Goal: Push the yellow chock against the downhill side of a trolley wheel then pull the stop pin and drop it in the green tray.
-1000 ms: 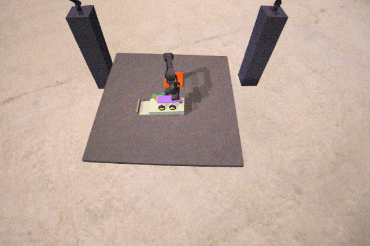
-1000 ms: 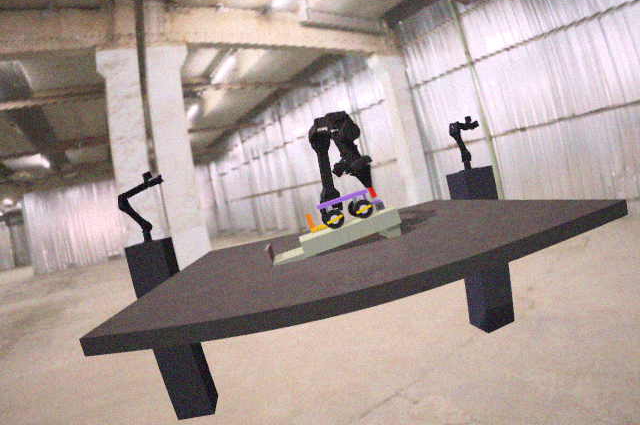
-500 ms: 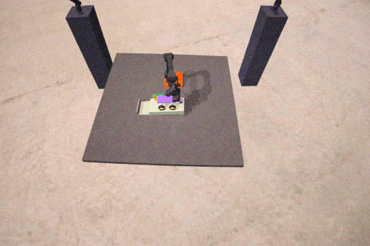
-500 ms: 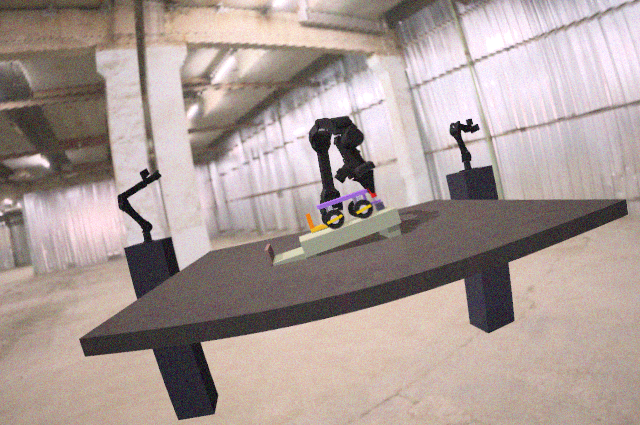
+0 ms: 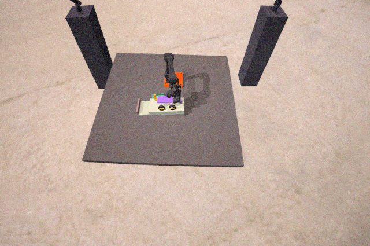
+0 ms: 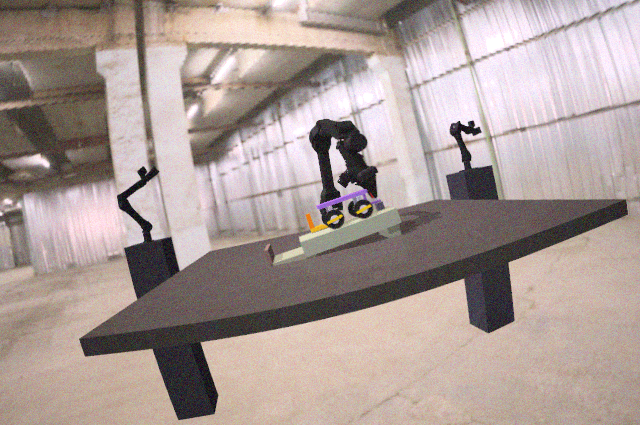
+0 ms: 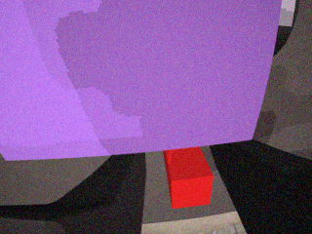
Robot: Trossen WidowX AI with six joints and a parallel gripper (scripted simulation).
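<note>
Right now my gripper tip is 60 mm past the yellow chock, 200 mm to the left of it and 50 mm above it. From my gripper tip the other things lie so: purple trolley (10 mm ahead, 110 mm to the right, 20 mm below); brown bar (10 mm behind, 380 mm to the right, 100 mm below); red-headed stop pin (right at my gripper tip).
</note>
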